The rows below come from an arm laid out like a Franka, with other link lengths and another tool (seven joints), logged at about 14 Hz.
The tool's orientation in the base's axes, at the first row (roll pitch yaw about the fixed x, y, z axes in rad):
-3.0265 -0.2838 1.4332
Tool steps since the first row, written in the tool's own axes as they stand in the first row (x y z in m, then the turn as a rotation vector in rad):
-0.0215 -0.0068 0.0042 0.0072 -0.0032 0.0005
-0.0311 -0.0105 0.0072 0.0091 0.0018 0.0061
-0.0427 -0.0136 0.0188 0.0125 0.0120 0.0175
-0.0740 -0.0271 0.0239 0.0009 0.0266 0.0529
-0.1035 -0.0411 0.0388 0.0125 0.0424 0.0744
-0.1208 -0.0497 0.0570 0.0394 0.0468 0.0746
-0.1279 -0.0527 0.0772 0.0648 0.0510 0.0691
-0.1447 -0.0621 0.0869 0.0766 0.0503 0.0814
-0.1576 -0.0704 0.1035 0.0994 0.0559 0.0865
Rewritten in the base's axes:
-0.0099 -0.0185 -0.0093 -0.0023 0.0073 0.0019
-0.0150 -0.0264 -0.0144 0.0025 0.0102 -0.0035
-0.0205 -0.0337 -0.0284 0.0122 0.0157 -0.0145
-0.0383 -0.0606 -0.0405 0.0224 0.0135 -0.0531
-0.0572 -0.0828 -0.0615 0.0379 0.0291 -0.0721
-0.0693 -0.0931 -0.0827 0.0458 0.0543 -0.0653
-0.0748 -0.0936 -0.1036 0.0537 0.0764 -0.0534
-0.0870 -0.1058 -0.1165 0.0536 0.0913 -0.0617
-0.0982 -0.1124 -0.1351 0.0618 0.1139 -0.0608

